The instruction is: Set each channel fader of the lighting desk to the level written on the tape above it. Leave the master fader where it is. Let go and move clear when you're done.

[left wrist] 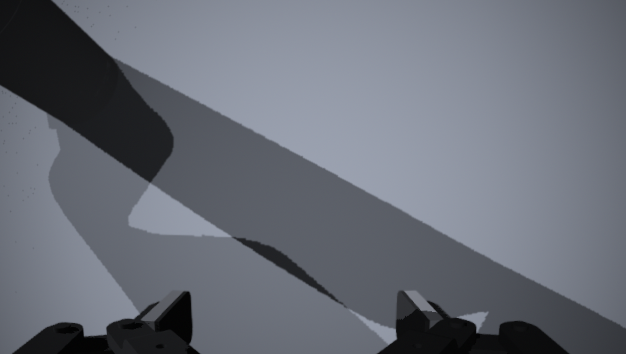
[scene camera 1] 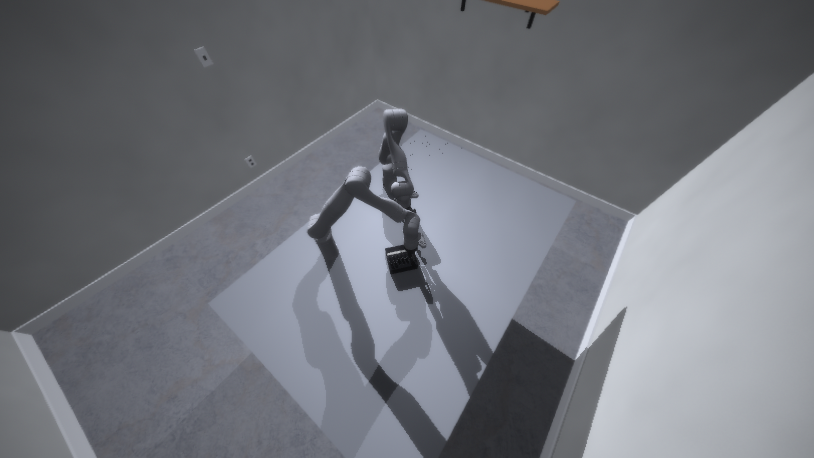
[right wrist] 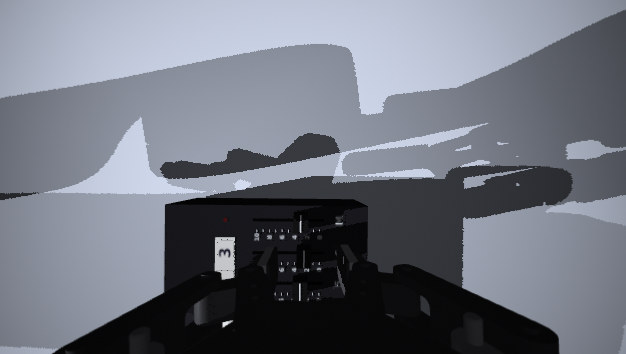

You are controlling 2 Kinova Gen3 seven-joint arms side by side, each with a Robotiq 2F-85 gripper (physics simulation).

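Where they show: left gripper, fingertip midpoint: [left wrist: 294, 315]; right gripper, fingertip midpoint: [scene camera 1: 410, 258] [right wrist: 307, 260]; left arm's base, link origin: [left wrist: 83, 86] [scene camera 1: 390, 187]; right arm's base, link origin: [scene camera 1: 331, 253].
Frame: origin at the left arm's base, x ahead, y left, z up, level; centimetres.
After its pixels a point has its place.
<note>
The black lighting desk [scene camera 1: 401, 260] @[x 47.0, y -39.1, z 5.6 cm] [right wrist: 190, 225] @[x 44.1, y -28.8, z 5.5 cm] lies on the pale surface. In the right wrist view the master fader [right wrist: 300, 224] @[x 50.8, y -32.8, z 6.8 cm] stands near 3. The channel 6 fader [right wrist: 303, 259] @[x 49.7, y -34.9, z 6.8 cm] stands between 2 and 3, and the tape [right wrist: 225, 244] @[x 45.4, y -31.3, z 5.6 cm] shows 3 in its row. The fader below it [right wrist: 300, 292] @[x 48.3, y -36.6, z 6.8 cm] stands near 3. The other channel faders and tape numbers are hidden by the gripper. My right gripper [right wrist: 307, 260] @[x 49.9, y -35.1, z 6.6 cm] is open above the desk, its fingers on either side of the channel 6 row. My left gripper [left wrist: 294, 315] @[x 30.2, y -17.9, z 16.0 cm] is open and empty, away from the desk.
In scene camera 1 the right forearm [scene camera 1: 378, 203] @[x 40.8, y -45.2, z 55.7 cm] crosses close in front of the left arm's wrist [scene camera 1: 401, 187] @[x 37.2, y -27.8, z 48.9 cm]. Arm shadows fall across the pale surface [scene camera 1: 495, 227] @[x 72.9, y 20.5, z 0.0 cm] and the desk. An orange bench [scene camera 1: 526, 4] shows at the top edge.
</note>
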